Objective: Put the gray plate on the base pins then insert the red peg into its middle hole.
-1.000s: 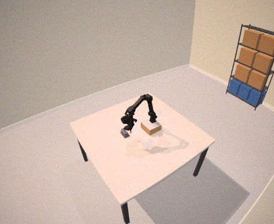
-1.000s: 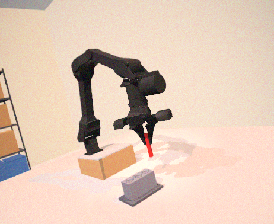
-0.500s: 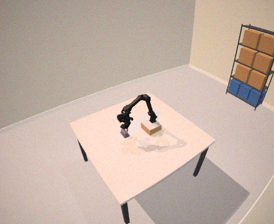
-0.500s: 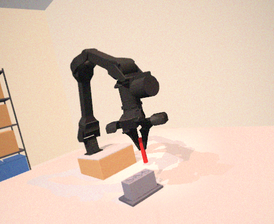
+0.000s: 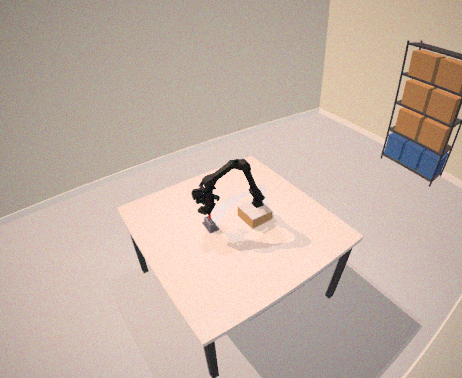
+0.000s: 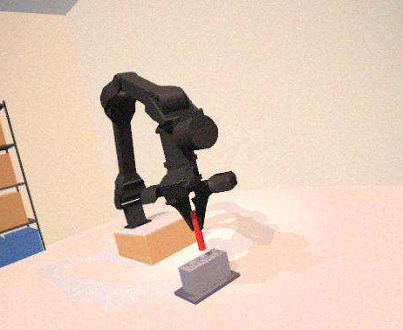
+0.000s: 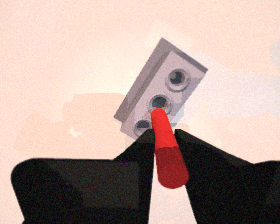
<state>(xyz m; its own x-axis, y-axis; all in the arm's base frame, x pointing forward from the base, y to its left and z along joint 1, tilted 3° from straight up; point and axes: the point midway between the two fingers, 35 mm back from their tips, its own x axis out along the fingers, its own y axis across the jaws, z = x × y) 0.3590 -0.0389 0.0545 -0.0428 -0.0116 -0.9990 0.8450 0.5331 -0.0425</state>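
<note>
My gripper tip is now 70 mm above the gray plate. From my gripper tip the other things lie so: red peg (right at my gripper tip); dark base (110 mm below).
</note>
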